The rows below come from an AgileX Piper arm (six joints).
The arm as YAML. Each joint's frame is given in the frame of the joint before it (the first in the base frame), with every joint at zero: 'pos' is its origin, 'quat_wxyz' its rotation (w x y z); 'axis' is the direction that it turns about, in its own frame. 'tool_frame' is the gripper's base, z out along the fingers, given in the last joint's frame.
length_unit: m
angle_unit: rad
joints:
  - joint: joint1
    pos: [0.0, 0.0, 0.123]
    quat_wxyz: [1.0, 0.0, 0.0, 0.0]
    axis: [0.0, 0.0, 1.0]
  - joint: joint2
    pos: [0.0, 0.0, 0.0]
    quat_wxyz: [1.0, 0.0, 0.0, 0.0]
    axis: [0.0, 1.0, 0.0]
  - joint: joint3
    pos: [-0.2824, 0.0, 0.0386]
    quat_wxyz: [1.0, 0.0, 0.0, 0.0]
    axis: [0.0, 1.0, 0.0]
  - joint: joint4
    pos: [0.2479, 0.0, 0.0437]
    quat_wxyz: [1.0, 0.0, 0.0, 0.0]
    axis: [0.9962, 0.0, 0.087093]
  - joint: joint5
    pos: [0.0, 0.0, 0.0]
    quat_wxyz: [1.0, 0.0, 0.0, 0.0]
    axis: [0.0, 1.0, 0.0]
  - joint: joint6
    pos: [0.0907, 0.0, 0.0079]
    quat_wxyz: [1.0, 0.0, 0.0, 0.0]
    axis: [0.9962, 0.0, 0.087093]
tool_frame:
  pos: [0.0, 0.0, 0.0]
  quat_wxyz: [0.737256, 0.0, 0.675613, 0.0]
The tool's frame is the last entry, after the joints.
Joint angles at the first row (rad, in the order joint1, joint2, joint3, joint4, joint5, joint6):
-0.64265, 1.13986, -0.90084, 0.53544, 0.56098, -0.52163
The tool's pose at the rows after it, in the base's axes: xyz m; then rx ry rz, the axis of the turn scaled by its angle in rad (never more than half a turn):
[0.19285 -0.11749 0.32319 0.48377 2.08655 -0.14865]
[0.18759 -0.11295 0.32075 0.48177 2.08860 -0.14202]
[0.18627 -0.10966 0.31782 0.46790 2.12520 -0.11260]
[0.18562 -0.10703 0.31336 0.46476 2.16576 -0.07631]
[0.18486 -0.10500 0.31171 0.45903 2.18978 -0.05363]
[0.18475 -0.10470 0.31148 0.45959 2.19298 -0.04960]
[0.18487 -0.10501 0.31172 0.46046 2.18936 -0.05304]
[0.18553 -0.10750 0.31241 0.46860 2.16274 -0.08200]
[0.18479 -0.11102 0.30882 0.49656 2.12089 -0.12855]
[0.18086 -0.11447 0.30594 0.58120 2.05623 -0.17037]
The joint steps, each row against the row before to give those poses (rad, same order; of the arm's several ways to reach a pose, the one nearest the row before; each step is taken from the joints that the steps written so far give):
-0.00192, -0.06299, 0.06924, 0.00294, -0.07161, -0.02149
0.00006, -0.02530, 0.02405, 0.00577, 0.00591, -0.00394
-0.00001, -0.00242, 0.00285, 0.00185, 0.04306, -0.00709
0.00002, 0.00349, 0.00395, 0.00000, 0.04267, 0.00189
-0.00003, -0.00001, 0.00002, 0.00003, 0.02991, -0.00003
0.00004, 0.00001, -0.00004, -0.00007, 0.00439, 0.00137
-0.00001, 0.00001, 0.00002, 0.00004, -0.00454, -0.00005
0.00002, 0.00000, 0.00445, -0.00167, -0.03893, 0.00003
-0.00005, -0.00409, 0.02739, -0.00402, -0.07642, 0.00746
0.00005, -0.01593, 0.03364, -0.04488, -0.08834, 0.09274

